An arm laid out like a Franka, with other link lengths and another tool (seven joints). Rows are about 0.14 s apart.
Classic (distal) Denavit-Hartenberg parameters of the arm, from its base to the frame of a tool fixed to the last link. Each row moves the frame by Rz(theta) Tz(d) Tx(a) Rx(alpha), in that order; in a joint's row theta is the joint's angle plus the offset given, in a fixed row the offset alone. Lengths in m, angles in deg.
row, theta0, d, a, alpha
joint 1, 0, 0.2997, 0, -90
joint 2, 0, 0, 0, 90
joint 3, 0, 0.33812, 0.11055, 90
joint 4, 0, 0, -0.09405, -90
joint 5, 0, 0.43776, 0, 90
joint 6, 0, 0, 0.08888, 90
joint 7, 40, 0.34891, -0.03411, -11.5
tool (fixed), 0, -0.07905, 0, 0
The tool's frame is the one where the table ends.
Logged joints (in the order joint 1, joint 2, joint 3, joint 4, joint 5, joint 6, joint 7), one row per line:
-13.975, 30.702, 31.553, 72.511, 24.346, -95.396, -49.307
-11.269, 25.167, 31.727, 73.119, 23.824, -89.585, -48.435
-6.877, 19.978, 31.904, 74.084, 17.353, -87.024, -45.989
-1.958, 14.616, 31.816, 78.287, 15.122, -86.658, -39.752
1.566, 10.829, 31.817, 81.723, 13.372, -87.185, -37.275
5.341, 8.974, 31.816, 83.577, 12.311, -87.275, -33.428
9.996, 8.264, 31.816, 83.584, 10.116, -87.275, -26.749
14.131, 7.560, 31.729, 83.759, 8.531, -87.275, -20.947
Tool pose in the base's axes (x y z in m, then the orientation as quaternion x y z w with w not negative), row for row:
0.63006, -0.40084, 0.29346, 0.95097, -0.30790, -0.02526, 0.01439
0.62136, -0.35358, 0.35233, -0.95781, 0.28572, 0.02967, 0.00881
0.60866, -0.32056, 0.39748, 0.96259, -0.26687, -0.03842, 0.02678
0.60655, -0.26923, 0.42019, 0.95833, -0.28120, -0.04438, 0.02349
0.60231, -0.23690, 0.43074, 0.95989, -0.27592, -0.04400, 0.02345
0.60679, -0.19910, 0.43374, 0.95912, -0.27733, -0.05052, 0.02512
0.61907, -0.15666, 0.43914, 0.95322, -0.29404, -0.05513, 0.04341
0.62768, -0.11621, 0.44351, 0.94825, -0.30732, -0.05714, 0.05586
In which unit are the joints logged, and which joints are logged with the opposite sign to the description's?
The joints are logged in degrees. Opposite sign: joint 3, joint 4, joint 6.
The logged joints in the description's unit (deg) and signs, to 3 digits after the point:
-13.975, 30.702, -31.553, -72.511, 24.346, 95.396, -49.307
-11.269, 25.167, -31.727, -73.119, 23.824, 89.585, -48.435
-6.877, 19.978, -31.904, -74.084, 17.353, 87.024, -45.989
-1.958, 14.616, -31.816, -78.287, 15.122, 86.658, -39.752
1.566, 10.829, -31.817, -81.723, 13.372, 87.185, -37.275
5.341, 8.974, -31.816, -83.577, 12.311, 87.275, -33.428
9.996, 8.264, -31.816, -83.584, 10.116, 87.275, -26.749
14.131, 7.560, -31.729, -83.759, 8.531, 87.275, -20.947

